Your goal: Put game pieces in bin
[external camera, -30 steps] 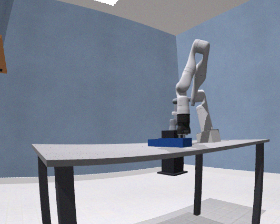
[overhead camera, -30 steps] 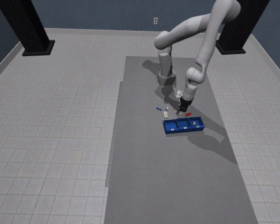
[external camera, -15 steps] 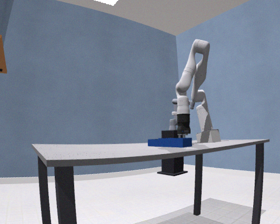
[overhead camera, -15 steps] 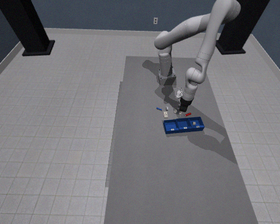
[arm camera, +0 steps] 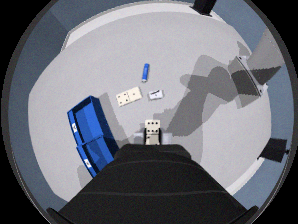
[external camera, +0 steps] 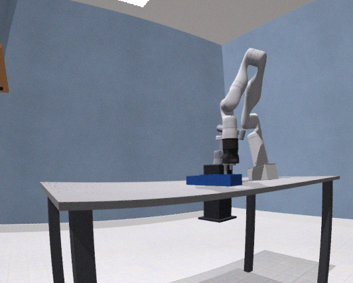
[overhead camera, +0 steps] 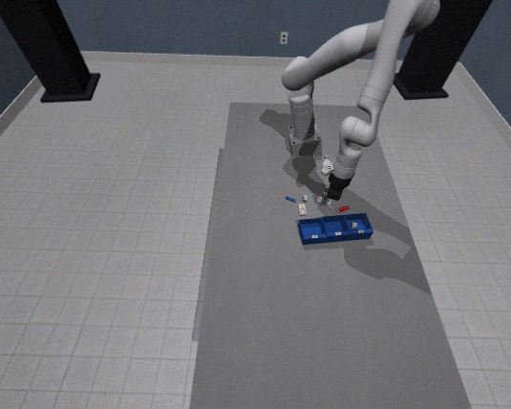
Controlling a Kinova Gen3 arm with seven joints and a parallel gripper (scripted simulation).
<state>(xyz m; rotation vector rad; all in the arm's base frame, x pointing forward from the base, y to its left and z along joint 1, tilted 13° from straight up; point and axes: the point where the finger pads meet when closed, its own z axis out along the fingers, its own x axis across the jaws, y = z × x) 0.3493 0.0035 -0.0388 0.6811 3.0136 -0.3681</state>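
My gripper is now 11 cm short of the die, 9 cm to the right of it and 3 cm above it. Round my hand: red cylinder (3 cm ahead, 7 cm to the left, 4 cm below); then blue three-compartment bin (12 cm ahead, 1 cm to the left, 2 cm below); then grey-white piece (3 cm behind, 7 cm to the right, 4 cm below).
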